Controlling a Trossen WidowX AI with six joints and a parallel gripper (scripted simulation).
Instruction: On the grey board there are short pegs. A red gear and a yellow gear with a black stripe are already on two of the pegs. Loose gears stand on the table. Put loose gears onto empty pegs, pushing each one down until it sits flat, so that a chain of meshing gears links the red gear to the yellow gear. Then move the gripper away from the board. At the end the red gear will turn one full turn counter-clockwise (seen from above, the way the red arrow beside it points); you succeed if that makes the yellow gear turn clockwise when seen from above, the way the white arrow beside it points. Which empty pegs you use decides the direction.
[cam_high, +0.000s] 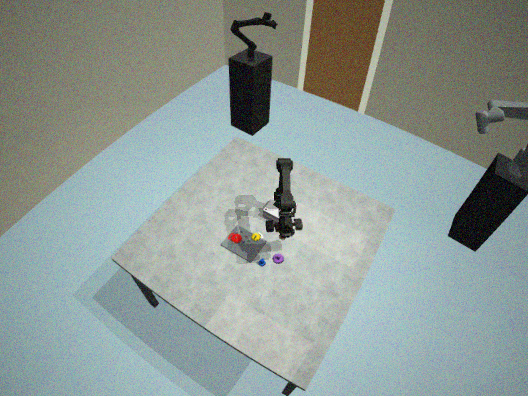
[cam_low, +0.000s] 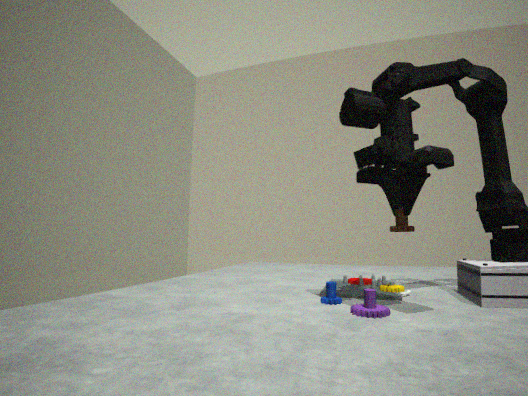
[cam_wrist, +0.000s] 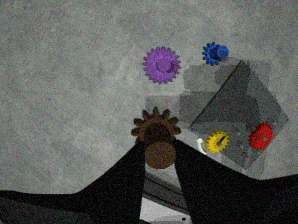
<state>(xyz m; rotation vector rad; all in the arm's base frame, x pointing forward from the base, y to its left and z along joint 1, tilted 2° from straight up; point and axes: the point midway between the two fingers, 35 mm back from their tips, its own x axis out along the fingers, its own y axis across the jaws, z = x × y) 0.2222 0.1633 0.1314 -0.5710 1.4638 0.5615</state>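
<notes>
My gripper tip is now 25 cm to the left of the red gear, 15 cm above it and 10 cm short of it. The rest, counted from my gripper tip: brown gear (1 cm below); blue gear (15 cm below, 13 cm ahead, 3 cm to the right); purple gear (15 cm below, 6 cm ahead, 2 cm to the left).
</notes>
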